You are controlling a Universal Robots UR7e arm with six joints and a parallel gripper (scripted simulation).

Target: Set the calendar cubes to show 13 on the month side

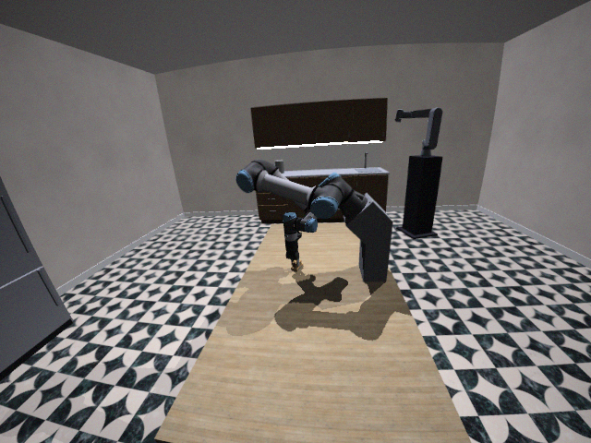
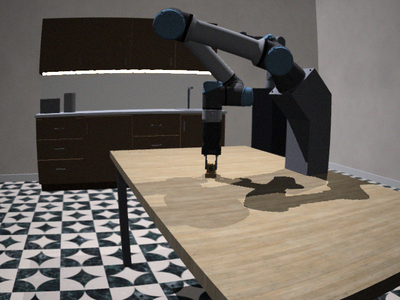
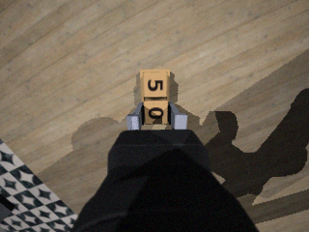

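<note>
Right now the wooden tray is 1 cm behind my hand, 1 cm to the right of it and 4 cm below it.
</note>
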